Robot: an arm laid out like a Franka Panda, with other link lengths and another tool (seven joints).
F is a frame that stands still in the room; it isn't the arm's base.
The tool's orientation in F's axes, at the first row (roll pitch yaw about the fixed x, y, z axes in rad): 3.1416, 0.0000, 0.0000
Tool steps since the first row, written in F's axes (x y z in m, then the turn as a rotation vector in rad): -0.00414, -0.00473, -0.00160, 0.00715, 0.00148, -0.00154; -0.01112, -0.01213, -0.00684, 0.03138, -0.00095, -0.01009; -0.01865, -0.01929, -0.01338, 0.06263, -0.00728, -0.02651; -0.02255, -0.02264, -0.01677, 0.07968, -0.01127, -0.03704; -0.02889, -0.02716, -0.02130, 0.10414, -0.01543, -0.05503; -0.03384, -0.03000, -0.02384, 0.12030, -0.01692, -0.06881; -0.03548, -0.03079, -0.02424, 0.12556, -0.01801, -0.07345; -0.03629, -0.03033, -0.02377, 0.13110, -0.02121, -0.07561; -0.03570, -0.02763, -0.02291, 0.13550, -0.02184, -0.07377; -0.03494, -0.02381, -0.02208, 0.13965, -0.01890, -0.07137; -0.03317, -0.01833, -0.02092, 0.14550, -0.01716, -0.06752; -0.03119, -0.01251, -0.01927, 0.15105, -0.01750, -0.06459
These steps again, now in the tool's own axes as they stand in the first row. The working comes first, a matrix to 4 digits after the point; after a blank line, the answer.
The tool's axes in the first row as the columns of a matrix, in F's axes (used below as rounded here):
1.0000, 0.0000, 0.0000
0.0000, -1.0000, 0.0000
0.0000, 0.0000, -1.0000

-0.00414, 0.00473, 0.00160, 0.00715, -0.00148, 0.00154; -0.01112, 0.01213, 0.00684, 0.03138, 0.00095, 0.01009; -0.01865, 0.01929, 0.01338, 0.06263, 0.00728, 0.02651; -0.02255, 0.02264, 0.01677, 0.07968, 0.01127, 0.03704; -0.02889, 0.02716, 0.02130, 0.10414, 0.01543, 0.05503; -0.03384, 0.03000, 0.02384, 0.12030, 0.01692, 0.06881; -0.03548, 0.03079, 0.02424, 0.12556, 0.01801, 0.07345; -0.03629, 0.03033, 0.02377, 0.13110, 0.02121, 0.07561; -0.03570, 0.02763, 0.02291, 0.13550, 0.02184, 0.07377; -0.03494, 0.02381, 0.02208, 0.13965, 0.01890, 0.07137; -0.03317, 0.01833, 0.02092, 0.14550, 0.01716, 0.06752; -0.03119, 0.01251, 0.01927, 0.15105, 0.01750, 0.06459
